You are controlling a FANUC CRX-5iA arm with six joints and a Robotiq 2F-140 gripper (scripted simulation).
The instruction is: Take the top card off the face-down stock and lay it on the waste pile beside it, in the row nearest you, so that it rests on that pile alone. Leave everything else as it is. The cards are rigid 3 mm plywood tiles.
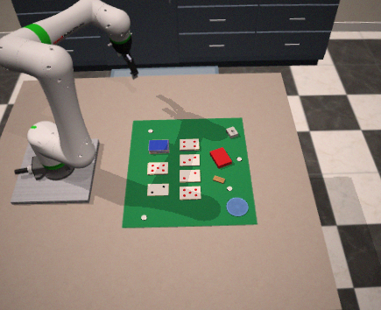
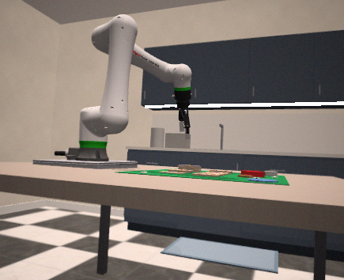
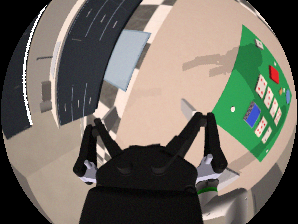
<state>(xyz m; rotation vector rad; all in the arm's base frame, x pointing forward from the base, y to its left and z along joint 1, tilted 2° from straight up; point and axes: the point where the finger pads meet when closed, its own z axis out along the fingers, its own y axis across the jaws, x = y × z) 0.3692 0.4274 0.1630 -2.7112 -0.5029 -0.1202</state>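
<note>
My gripper is now 9 cm short of the card, 39 cm to the left of it and 18 cm above it. From my hand the other things lie so: grey block (44 cm ahead, 36 cm to the right, 19 cm below); red block (35 cm ahead, 50 cm to the right, 19 cm below).
</note>
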